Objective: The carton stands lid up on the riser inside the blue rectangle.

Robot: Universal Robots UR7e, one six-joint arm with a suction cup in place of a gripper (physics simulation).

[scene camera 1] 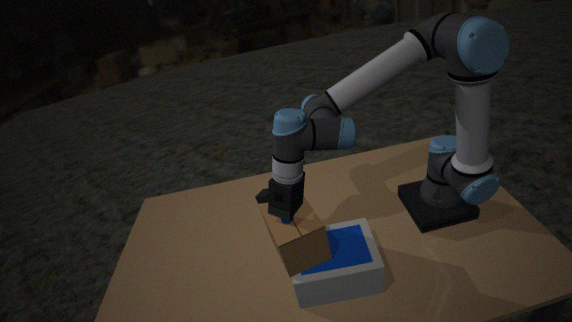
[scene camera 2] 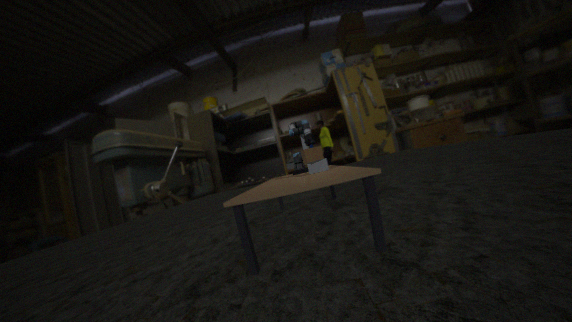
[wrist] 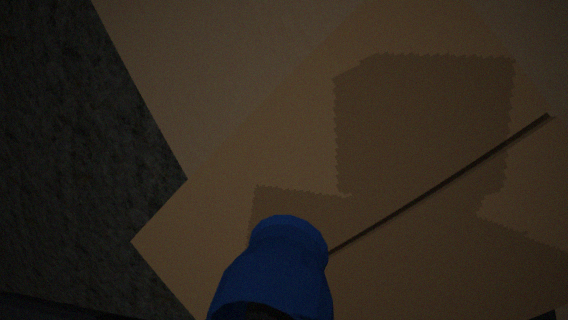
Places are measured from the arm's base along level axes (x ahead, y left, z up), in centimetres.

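Pixels of known places: hand, its tool point: (scene camera 1: 285,222) (scene camera 2: 312,148) (wrist: 281,226); arm's base, origin of its link: (scene camera 1: 440,194) (scene camera 2: 300,169).
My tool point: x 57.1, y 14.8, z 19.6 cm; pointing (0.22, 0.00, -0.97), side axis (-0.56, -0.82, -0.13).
Ahead of a thing's pixels: the offset from my tool point to its top centre. "spot": to the spot under its first point. Level surfaces: height alone.
The brown carton {dx -1.9, dy -1.3, dz +1.3 cm} (scene camera 1: 306,252) (scene camera 2: 313,154) is tilted, lid side up, at the left end of the pale grey riser {dx -11.4, dy +2.5, dz -12.2 cm} (scene camera 1: 345,287) (scene camera 2: 318,167). It covers part of the blue rectangle {dx -11.4, dy +2.5, dz -12.2 cm} (scene camera 1: 354,247) on the riser's top. My suction cup (scene camera 1: 287,220) (wrist: 288,227) is against the carton's lid and holds it. In the wrist view the lid {spot: dx -1.8, dy -4.5, dz +0.8 cm} (wrist: 400,235) fills much of the picture, with its dark seam running from the cup to the upper right. Whether the carton's lower edge touches the riser is hard to tell. The riser does not show in the wrist view.
The wooden table {dz -24.2 cm} (scene camera 1: 200,240) (scene camera 2: 300,184) bears the riser and the arm's black base (scene camera 1: 425,220). Table edges show at the left and back. A figure in a yellow-green top (scene camera 2: 326,136) shows behind the table, with shelves beyond. The scene is dim, with shadows across the table.
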